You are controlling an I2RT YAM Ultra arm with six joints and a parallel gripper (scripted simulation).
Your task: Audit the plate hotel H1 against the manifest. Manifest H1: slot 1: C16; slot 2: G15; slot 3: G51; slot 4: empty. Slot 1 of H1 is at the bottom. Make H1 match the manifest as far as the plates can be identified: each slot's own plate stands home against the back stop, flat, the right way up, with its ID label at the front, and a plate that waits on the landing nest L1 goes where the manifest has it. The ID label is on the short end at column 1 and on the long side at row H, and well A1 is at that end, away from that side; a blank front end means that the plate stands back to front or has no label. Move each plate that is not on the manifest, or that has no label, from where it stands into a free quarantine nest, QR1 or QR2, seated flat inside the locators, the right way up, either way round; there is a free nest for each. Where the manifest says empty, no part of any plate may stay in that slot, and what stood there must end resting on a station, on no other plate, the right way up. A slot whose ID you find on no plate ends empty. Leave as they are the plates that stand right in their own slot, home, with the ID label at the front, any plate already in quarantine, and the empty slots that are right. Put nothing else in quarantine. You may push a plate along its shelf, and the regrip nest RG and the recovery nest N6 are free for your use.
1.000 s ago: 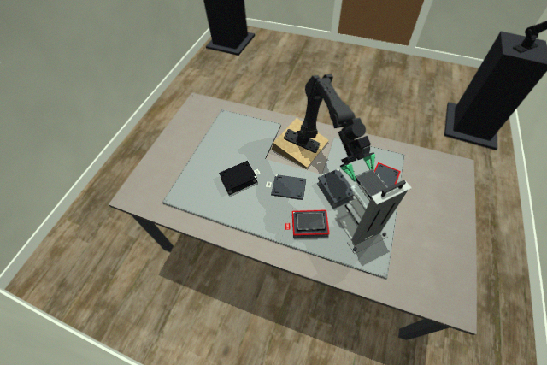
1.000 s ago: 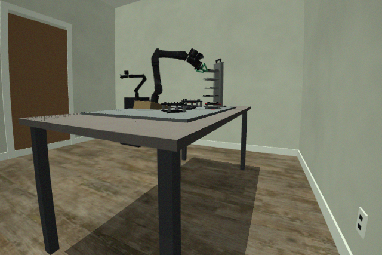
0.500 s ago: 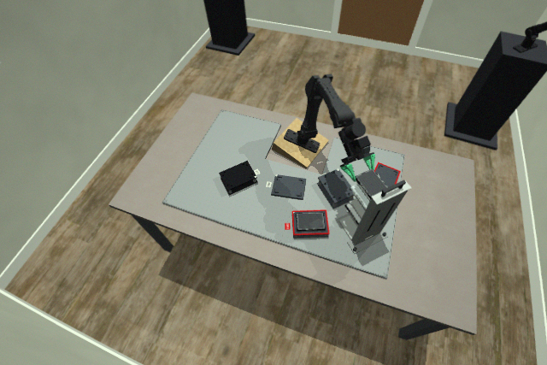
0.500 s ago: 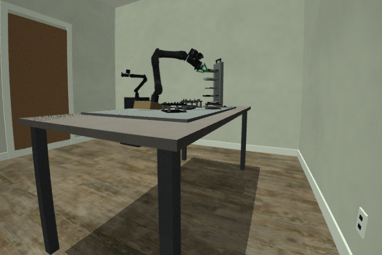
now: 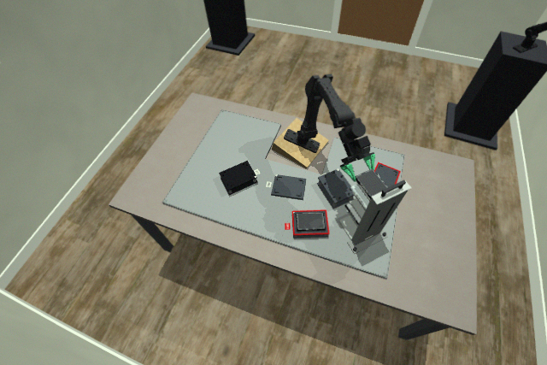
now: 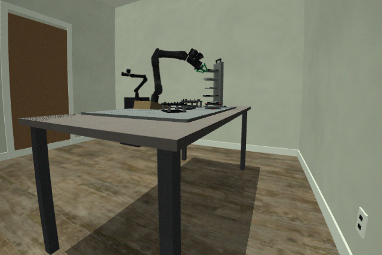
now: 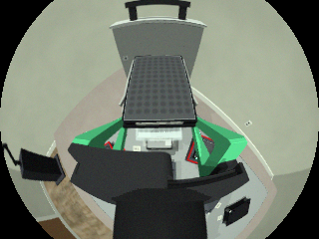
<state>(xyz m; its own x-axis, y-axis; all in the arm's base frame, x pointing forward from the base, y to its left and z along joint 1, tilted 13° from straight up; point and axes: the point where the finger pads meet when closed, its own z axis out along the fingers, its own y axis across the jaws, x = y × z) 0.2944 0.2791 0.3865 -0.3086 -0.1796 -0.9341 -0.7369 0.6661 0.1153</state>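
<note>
The pale plate labelled G51 is 4 cm ahead of my hand, 4 cm to the left of it and 7 cm below it.
</note>
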